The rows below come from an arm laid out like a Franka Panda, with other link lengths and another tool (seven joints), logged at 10 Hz.
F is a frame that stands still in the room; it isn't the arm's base.
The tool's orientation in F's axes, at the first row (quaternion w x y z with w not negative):
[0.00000, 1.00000, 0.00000, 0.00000]
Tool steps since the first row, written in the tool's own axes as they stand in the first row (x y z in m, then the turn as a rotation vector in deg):
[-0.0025, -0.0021, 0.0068, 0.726, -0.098, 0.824]
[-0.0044, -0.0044, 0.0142, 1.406, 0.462, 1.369]
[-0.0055, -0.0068, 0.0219, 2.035, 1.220, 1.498]
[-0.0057, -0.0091, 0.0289, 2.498, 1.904, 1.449]
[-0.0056, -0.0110, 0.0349, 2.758, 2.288, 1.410]
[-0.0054, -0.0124, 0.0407, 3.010, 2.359, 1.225]
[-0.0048, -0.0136, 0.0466, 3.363, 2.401, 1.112]
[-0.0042, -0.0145, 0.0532, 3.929, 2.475, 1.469]
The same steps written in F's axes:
[-0.0025, 0.0021, -0.0068, 0.726, 0.098, -0.824]
[-0.0044, 0.0044, -0.0142, 1.406, -0.462, -1.369]
[-0.0055, 0.0068, -0.0219, 2.035, -1.220, -1.498]
[-0.0057, 0.0091, -0.0289, 2.498, -1.904, -1.449]
[-0.0056, 0.0110, -0.0349, 2.758, -2.288, -1.410]
[-0.0054, 0.0124, -0.0407, 3.010, -2.359, -1.225]
[-0.0048, 0.0136, -0.0466, 3.363, -2.401, -1.112]
[-0.0042, 0.0145, -0.0532, 3.929, -2.475, -1.469]

